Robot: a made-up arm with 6 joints. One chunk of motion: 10 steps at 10 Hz.
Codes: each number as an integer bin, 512 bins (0 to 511) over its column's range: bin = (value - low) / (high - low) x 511, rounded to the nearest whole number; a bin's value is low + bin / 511 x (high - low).
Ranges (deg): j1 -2..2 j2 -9..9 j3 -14..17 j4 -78..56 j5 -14..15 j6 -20..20
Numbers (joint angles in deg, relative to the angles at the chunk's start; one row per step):
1: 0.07 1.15 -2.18 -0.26 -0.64 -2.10
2: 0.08 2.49 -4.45 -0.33 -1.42 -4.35
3: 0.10 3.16 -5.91 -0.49 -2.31 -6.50
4: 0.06 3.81 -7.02 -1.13 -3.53 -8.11
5: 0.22 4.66 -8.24 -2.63 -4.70 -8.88
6: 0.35 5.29 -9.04 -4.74 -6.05 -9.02
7: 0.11 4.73 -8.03 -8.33 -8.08 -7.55
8: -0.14 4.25 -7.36 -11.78 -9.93 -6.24
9: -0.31 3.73 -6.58 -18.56 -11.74 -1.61
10: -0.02 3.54 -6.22 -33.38 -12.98 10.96
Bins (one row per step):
1: 264 288 195 296 235 229
2: 266 326 157 296 222 200
3: 268 345 133 296 206 172
4: 263 364 115 293 184 152
5: 284 388 95 287 164 142
6: 300 406 82 279 140 140
7: 270 390 98 266 104 159
8: 238 376 109 253 72 176
9: 216 361 122 227 40 235
10: 253 356 128 170 18 396

